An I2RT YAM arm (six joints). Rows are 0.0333 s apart.
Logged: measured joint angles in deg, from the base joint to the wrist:
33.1 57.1 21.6 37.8 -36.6 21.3
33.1 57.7 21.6 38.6 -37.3 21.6
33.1 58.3 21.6 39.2 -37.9 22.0
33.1 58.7 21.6 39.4 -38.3 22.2
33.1 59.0 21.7 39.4 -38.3 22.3
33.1 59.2 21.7 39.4 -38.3 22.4
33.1 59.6 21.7 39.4 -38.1 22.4
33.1 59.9 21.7 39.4 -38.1 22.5
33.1 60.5 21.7 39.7 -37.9 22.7
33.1 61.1 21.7 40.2 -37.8 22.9
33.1 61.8 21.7 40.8 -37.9 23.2
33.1 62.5 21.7 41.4 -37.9 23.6
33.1 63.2 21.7 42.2 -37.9 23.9
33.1 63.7 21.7 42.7 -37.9 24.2
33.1 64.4 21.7 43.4 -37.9 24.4
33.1 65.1 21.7 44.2 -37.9 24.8
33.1 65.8 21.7 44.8 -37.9 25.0
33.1 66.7 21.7 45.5 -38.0 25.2
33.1 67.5 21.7 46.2 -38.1 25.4
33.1 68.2 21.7 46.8 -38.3 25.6
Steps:
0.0 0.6 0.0 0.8 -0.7 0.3
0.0 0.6 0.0 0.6 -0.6 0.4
0.0 0.4 0.0 0.2 -0.4 0.2
0.0 0.3 0.1 0.0 0.0 0.1
0.0 0.2 0.0 0.0 0.0 0.1
0.0 0.4 0.0 0.0 0.2 0.0
0.0 0.3 0.0 0.0 0.0 0.1
0.0 0.6 0.0 0.3 0.2 0.2
0.0 0.6 0.0 0.5 0.1 0.2
0.0 0.7 0.0 0.6 -0.1 0.3
0.0 0.7 0.0 0.6 0.0 0.4
0.0 0.7 0.0 0.8 0.0 0.3
0.0 0.5 0.0 0.5 0.0 0.3
0.0 0.7 0.0 0.7 0.0 0.2
0.0 0.7 0.0 0.8 0.0 0.4
0.0 0.7 0.0 0.6 0.0 0.2
0.0 0.9 0.0 0.7 -0.1 0.2
0.0 0.8 0.0 0.7 -0.1 0.2
0.0 0.7 0.0 0.6 -0.2 0.2

